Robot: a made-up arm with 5 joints. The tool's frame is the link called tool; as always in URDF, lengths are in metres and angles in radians. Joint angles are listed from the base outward. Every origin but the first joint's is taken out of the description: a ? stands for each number. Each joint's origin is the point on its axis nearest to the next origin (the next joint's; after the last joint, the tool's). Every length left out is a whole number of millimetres.
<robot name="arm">
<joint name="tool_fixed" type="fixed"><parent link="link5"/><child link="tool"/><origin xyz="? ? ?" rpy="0 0 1.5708"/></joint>
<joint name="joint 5" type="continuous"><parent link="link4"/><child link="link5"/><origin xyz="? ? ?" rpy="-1.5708 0 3.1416"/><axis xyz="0 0 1"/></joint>
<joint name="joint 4" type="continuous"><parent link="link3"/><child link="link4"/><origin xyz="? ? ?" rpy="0 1.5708 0"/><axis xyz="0 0 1"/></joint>
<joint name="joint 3" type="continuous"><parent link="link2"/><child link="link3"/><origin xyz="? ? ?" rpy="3.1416 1.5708 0"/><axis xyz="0 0 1"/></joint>
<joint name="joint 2" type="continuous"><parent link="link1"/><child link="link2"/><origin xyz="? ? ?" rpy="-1.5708 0 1.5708"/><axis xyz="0 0 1"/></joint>
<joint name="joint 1" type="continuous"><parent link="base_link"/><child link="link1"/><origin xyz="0 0 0.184" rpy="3.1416 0 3.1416"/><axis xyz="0 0 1"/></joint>
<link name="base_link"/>
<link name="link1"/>
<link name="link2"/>
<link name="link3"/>
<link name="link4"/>
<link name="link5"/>
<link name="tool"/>
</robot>
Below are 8 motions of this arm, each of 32 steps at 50 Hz.
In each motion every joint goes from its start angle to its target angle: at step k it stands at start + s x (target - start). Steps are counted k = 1, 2, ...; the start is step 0. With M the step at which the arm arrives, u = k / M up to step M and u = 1 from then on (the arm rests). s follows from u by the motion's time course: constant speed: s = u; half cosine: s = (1 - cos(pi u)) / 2; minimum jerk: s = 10 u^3 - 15 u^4 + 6 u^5.
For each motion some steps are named. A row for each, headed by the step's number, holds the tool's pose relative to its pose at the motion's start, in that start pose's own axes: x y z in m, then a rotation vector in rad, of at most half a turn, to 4 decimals.
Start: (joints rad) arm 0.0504 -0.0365 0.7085 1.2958 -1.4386
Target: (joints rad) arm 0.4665 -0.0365 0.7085 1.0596 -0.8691
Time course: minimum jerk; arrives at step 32
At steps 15, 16, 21, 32:
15: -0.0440 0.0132 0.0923 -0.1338 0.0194 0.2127
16: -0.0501 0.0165 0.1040 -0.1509 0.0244 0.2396
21: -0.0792 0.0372 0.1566 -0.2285 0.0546 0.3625
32: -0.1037 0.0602 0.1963 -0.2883 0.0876 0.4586

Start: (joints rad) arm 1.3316 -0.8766 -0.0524 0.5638 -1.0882
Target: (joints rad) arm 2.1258 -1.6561 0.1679 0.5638 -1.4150
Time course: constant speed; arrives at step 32
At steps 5, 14, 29, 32:
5: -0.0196 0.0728 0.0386 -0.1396 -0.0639 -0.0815
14: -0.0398 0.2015 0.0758 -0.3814 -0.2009 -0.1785
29: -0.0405 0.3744 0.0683 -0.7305 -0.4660 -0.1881
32: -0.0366 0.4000 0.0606 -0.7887 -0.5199 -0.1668

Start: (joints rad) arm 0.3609 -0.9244 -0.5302 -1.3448 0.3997
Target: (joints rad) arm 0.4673 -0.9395 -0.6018 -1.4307 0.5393
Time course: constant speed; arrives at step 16
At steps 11, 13, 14, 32:
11: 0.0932 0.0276 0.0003 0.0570 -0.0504 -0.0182
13: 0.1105 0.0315 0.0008 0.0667 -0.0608 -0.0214
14: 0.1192 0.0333 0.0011 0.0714 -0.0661 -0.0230
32: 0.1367 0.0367 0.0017 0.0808 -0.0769 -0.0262

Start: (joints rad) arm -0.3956 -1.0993 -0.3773 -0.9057 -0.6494
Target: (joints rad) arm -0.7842 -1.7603 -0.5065 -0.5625 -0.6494
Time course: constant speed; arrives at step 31
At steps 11, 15, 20, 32:
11: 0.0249 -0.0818 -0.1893 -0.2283 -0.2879 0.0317
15: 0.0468 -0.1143 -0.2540 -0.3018 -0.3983 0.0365
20: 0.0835 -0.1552 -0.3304 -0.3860 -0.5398 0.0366
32: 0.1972 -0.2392 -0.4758 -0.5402 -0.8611 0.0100

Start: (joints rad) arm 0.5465 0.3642 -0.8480 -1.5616 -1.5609
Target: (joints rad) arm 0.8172 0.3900 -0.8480 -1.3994 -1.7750
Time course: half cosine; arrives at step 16
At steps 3, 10, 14, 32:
3: -0.0021 0.0031 0.0017 0.0126 0.0037 -0.0101
10: -0.0160 0.0256 0.0160 0.1039 0.0372 -0.0865
14: -0.0214 0.0354 0.0237 0.1447 0.0560 -0.1226
32: -0.0222 0.0368 0.0249 0.1504 0.0588 -0.1278

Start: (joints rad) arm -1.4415 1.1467 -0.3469 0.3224 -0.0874
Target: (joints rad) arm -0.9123 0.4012 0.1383 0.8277 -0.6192
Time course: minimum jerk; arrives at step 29
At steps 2, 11, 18, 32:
2: -0.0004 0.0015 -0.0012 -0.0031 -0.0026 -0.0038
11: -0.0051 0.1326 -0.1269 -0.2884 -0.2464 -0.3716
18: 0.0940 0.2760 -0.3264 -0.7075 -0.6298 -0.9666
32: 0.2005 0.3139 -0.4324 -0.9825 -0.8811 -1.3409

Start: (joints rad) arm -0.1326 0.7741 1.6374 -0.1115 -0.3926
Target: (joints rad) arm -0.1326 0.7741 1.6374 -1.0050 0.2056
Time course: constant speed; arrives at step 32
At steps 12, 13, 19, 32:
12: -0.0101 0.0289 0.0370 0.3226 0.0929 0.2222
13: -0.0105 0.0310 0.0402 0.3506 0.0974 0.2403
19: -0.0119 0.0427 0.0592 0.5210 0.1138 0.3468
32: -0.0083 0.0645 0.1014 0.9023 0.0846 0.5574

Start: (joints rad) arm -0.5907 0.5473 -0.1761 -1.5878 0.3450
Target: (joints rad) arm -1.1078 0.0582 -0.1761 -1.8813 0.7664
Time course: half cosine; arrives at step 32
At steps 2, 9, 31, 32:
2: -0.0003 -0.0003 -0.0008 -0.0013 0.0040 0.0014
9: -0.0092 -0.0061 -0.0148 -0.0214 0.0775 0.0286
31: -0.1245 -0.0500 -0.0285 -0.0324 0.4569 0.1957
32: -0.1250 -0.0501 -0.0284 -0.0322 0.4581 0.1963

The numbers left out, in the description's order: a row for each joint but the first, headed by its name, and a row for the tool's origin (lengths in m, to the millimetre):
tool: 0.039 -0.107 0
joint 5: 0.102 0.184 0
joint 4: 0.34 -0.376 0
joint 3: 0.123 0.086 0
joint 2: 0.055 0.147 0

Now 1 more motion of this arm.
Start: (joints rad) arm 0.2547 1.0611 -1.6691 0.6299 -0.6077
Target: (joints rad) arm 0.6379 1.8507 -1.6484 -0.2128 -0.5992
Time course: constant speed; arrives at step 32
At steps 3, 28, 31, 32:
3: -0.0031 -0.0171 -0.0228 0.1123 -0.0073 0.0444
28: 0.0208 -0.1658 -0.2381 0.8736 -0.0431 0.5914
31: 0.0325 -0.1840 -0.2673 0.9370 -0.0435 0.6763
32: 0.0370 -0.1900 -0.2771 0.9565 -0.0434 0.7054

